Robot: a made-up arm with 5 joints. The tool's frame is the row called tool. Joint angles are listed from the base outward. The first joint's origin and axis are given. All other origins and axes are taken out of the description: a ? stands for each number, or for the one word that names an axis. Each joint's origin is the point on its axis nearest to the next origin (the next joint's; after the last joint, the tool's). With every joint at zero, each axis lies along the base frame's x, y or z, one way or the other. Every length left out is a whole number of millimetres.
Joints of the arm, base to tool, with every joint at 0 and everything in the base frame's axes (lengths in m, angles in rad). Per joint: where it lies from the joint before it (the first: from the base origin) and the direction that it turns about. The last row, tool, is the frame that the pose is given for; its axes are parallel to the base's.
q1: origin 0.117 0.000 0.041 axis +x
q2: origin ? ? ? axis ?
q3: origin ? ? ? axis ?
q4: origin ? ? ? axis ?
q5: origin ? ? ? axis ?
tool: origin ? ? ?
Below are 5 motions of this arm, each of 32 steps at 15 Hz.
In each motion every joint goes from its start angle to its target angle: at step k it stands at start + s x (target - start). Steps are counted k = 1, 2, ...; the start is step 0. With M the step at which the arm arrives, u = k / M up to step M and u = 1 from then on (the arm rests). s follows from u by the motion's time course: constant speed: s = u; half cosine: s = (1 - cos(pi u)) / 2; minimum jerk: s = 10 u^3 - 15 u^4 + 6 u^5.
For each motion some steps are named. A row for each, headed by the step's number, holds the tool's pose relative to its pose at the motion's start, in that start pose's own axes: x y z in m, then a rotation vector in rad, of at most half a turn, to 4 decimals.
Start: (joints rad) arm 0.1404 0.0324 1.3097 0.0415 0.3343
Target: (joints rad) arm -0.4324 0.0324 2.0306 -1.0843 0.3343
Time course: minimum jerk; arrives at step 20
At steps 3, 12, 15, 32:
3: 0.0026 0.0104 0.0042 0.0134 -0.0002 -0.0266
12: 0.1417 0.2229 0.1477 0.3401 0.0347 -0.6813
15: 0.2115 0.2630 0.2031 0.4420 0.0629 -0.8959
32: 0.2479 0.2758 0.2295 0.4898 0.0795 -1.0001

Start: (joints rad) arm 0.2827 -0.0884 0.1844 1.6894 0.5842
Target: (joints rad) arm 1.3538 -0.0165 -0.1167 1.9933 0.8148
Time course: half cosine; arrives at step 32
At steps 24, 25, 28, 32:
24: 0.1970 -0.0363 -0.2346 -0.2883 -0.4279 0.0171
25: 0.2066 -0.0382 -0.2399 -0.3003 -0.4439 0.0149
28: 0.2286 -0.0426 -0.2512 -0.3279 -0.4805 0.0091
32: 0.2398 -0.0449 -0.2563 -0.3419 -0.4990 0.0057

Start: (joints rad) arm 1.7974 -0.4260 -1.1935 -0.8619 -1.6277
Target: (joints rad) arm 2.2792 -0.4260 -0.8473 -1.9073 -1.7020
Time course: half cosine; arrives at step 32
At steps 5, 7, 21, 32:
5: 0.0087 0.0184 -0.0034 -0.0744 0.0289 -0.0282
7: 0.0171 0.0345 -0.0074 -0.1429 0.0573 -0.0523
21: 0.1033 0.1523 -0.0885 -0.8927 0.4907 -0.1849
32: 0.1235 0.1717 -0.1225 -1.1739 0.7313 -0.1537

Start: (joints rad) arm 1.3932 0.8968 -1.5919 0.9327 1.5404
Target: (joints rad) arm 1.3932 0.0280 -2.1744 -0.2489 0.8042
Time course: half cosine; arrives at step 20
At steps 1, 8, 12, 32:
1: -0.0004 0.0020 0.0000 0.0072 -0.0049 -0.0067
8: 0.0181 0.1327 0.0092 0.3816 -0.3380 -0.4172
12: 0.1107 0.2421 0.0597 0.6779 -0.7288 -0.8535
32: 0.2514 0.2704 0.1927 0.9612 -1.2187 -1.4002

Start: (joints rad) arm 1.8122 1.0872 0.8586 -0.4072 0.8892
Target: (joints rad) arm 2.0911 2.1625 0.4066 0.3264 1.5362
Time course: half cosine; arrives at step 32
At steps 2, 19, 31, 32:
2: -0.0022 -0.0016 -0.0025 0.0009 -0.0007 -0.0013
19: -0.1037 0.0166 -0.1690 0.0693 0.0665 -0.2518
31: -0.1025 0.1020 -0.2216 0.1709 0.2333 -0.4742
32: -0.1024 0.1027 -0.2218 0.1718 0.2348 -0.4757

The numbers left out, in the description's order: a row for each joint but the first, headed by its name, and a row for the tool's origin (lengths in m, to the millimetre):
q2: xyz 0.000 0.103 -0.168, axis -z
q3: xyz 0.131 -0.216 0.000, axis +x
q4: xyz 0.000 -0.064 0.113, axis +z
q5: xyz -0.083 0.120 0.000, axis +y
tool: xyz -0.311 0.000 0.065

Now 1 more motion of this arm.
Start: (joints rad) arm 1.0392 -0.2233 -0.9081 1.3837 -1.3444
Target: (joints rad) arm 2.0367 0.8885 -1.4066 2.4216 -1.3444
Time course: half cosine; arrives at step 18
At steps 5, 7, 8, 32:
5: 0.0000 0.0658 -0.0171 0.0860 -0.0739 -0.1403
7: 0.0065 0.1183 -0.0384 0.1923 -0.1625 -0.2606
8: 0.0127 0.1457 -0.0524 0.2649 -0.2235 -0.3256
32: 0.1008 0.2949 -0.1758 0.9883 -0.8732 -0.6208

